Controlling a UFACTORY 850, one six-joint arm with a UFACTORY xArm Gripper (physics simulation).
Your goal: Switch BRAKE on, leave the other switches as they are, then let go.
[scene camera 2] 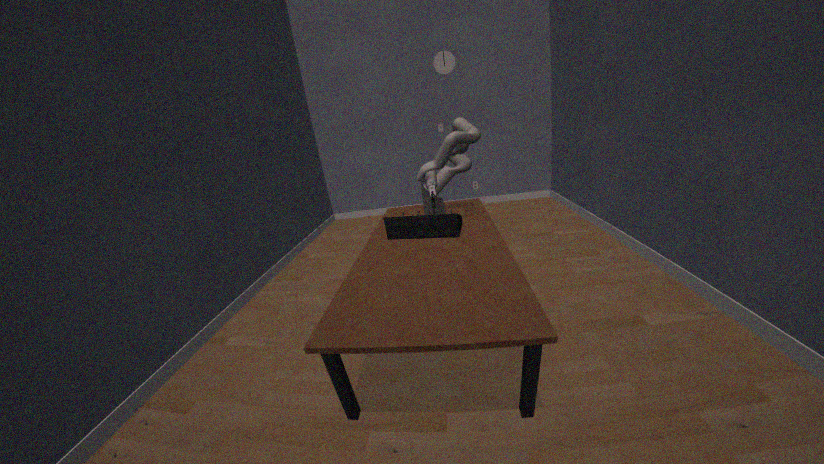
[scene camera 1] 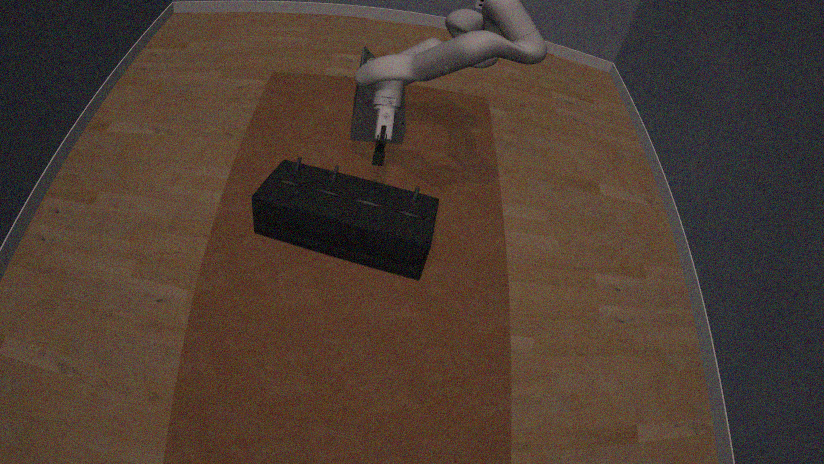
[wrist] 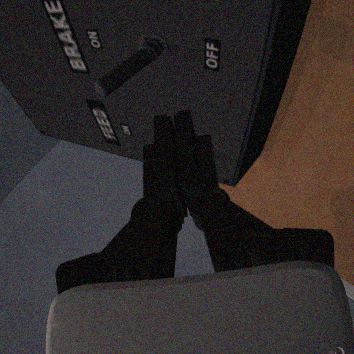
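Note:
A dark switch box (scene camera 1: 337, 230) (scene camera 2: 422, 227) (wrist: 235, 85) stands on the table. In the wrist view, the BRAKE label (wrist: 66, 35) is at the upper left. The BRAKE lever (wrist: 131, 66) is beside it; its free end appears towards the ON side and points down-left. The FEED label (wrist: 103, 121) is below. My gripper (scene camera 1: 377, 164) (wrist: 177, 131) is shut and empty, on the robot's side of the box. In the wrist view its fingertips overlap the panel near the FEED row and hide part of it; contact cannot be told. In scene camera 1 the BRAKE lever is not clear.
Other levers (scene camera 1: 298, 164) (scene camera 1: 335, 173) (scene camera 1: 416, 194) stand up from the box. The brown table (scene camera 1: 345, 357) (scene camera 2: 432, 299) carries the box. The pale arm (scene camera 1: 455, 54) (scene camera 2: 458, 141) reaches over from its grey base plate (scene camera 1: 362, 123) at the back.

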